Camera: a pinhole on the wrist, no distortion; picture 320 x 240 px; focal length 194.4 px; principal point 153.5 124.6 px. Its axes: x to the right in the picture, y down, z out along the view. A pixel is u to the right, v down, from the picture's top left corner.
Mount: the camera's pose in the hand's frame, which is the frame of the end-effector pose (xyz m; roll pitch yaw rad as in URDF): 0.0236 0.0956 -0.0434 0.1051 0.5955 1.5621
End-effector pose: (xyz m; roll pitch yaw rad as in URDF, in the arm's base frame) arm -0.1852 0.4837 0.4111 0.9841 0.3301 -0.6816
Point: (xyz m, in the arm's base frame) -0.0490 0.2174 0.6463
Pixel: 97 52
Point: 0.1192 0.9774 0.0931
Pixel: behind the camera
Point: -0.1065 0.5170 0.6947
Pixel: 222 221
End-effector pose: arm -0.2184 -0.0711 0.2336 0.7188 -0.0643 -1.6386
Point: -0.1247 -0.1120 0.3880
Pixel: 171 113
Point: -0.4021 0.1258 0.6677
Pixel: 42 228
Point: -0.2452 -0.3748 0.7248
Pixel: 134 19
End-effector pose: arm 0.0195 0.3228 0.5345 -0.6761 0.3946 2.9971
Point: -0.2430 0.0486 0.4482
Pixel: 143 8
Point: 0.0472 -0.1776 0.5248
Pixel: 193 198
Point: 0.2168 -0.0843 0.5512
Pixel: outside the picture
